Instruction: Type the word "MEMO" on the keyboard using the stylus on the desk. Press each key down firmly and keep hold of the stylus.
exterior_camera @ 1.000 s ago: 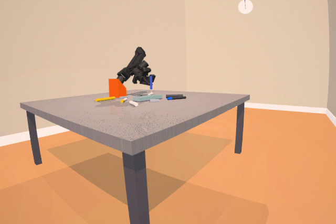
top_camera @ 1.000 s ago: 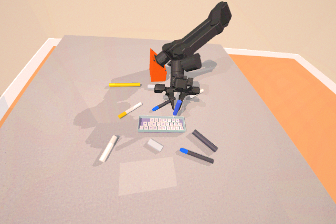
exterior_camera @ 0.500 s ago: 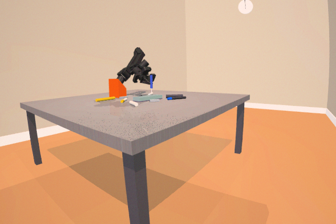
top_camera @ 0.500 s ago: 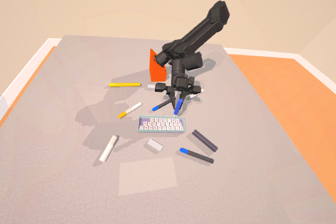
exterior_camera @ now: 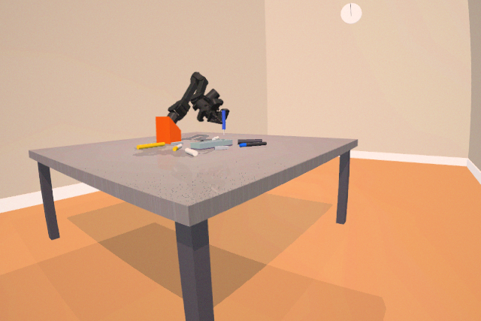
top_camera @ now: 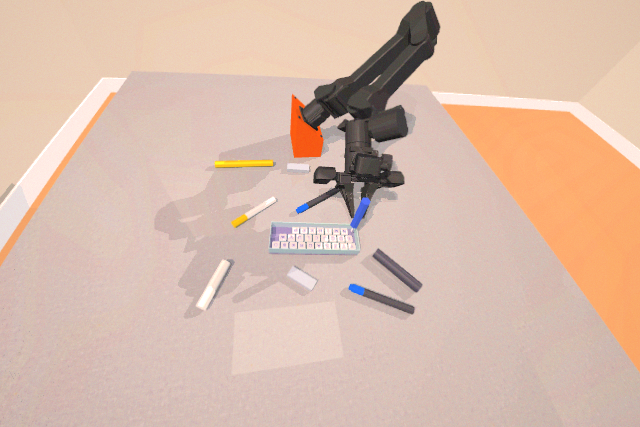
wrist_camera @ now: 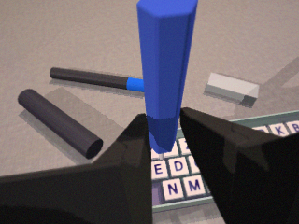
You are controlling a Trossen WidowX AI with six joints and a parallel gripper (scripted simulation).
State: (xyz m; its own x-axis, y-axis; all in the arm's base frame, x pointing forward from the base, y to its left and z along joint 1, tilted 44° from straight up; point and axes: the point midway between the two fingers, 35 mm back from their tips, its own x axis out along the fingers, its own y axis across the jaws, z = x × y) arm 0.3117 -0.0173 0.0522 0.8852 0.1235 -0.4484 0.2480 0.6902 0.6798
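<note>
Right now my gripper tip is 60 mm short of the grey eraser, 130 mm to the left of it and 100 mm above it. Also, from my gripper tip: white-and-yellow pen: 120 mm behind, 210 mm to the right, 100 mm below; blue stylus: 20 mm below; dark cylinder: 100 mm ahead, 80 mm to the left, 90 mm below.
</note>
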